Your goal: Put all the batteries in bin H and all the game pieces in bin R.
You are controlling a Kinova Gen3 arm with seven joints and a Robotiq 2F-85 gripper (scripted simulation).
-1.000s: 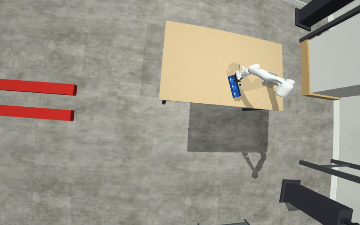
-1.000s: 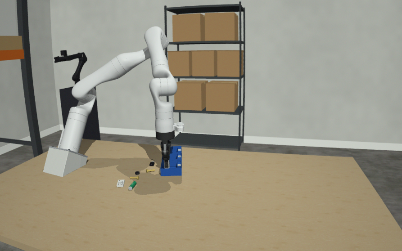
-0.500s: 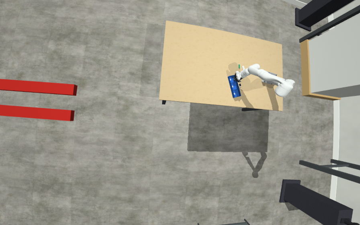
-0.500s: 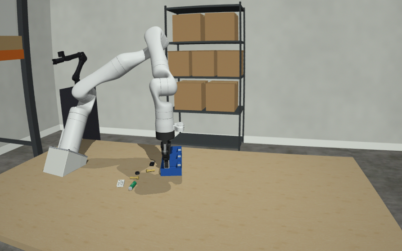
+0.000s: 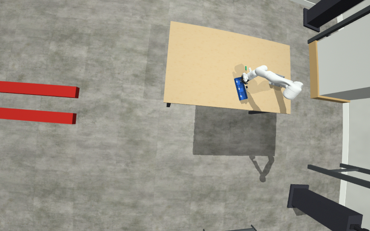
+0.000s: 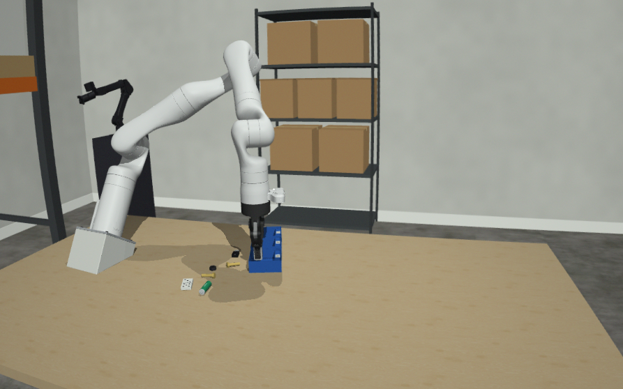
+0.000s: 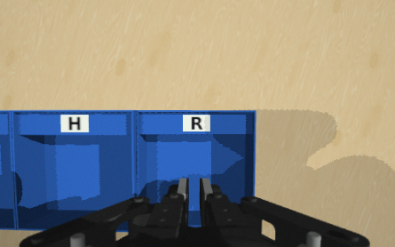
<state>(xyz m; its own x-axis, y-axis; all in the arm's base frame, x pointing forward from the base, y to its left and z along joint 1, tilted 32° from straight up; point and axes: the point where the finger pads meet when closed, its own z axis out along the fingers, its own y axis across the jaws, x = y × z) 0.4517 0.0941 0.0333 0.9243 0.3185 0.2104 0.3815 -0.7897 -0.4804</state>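
Right now the blue three-part bin is 1 cm behind my hand, 8 cm to the left of it and 2 cm below it. Also, from my hand: green battery: 6 cm behind, 18 cm to the right, 3 cm below; then black nut: 10 cm behind, 6 cm to the right, 4 cm below; then black piece: 10 cm behind, 5 cm to the left, 4 cm below.
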